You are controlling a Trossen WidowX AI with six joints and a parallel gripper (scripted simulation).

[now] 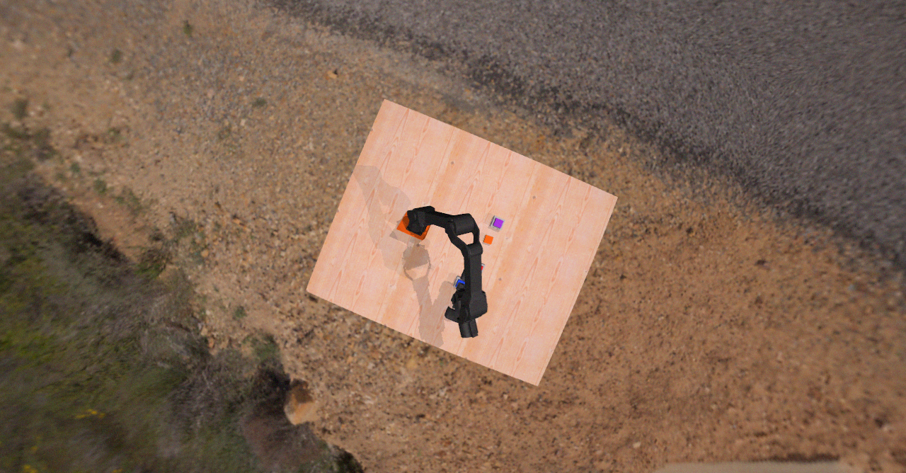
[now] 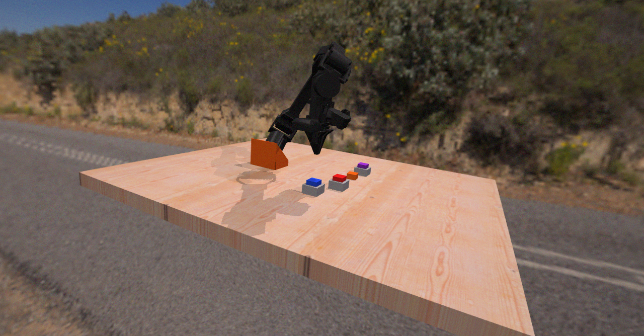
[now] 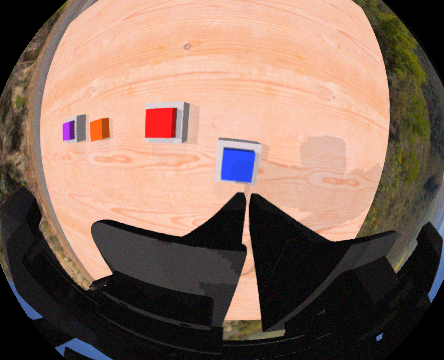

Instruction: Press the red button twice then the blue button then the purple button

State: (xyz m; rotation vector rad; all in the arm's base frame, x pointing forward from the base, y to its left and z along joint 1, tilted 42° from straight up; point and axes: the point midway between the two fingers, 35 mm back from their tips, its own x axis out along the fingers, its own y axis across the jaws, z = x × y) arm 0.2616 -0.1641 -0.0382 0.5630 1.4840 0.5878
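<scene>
The purple button is 4 cm ahead of my gripper tip, 30 cm to the left of it and 8 cm below it. Round my gripper tip: red button: 4 cm ahead, 9 cm to the left, 8 cm below; blue button: 8 cm below; small orange block: 3 cm ahead, 22 cm to the left, 10 cm below.
</scene>
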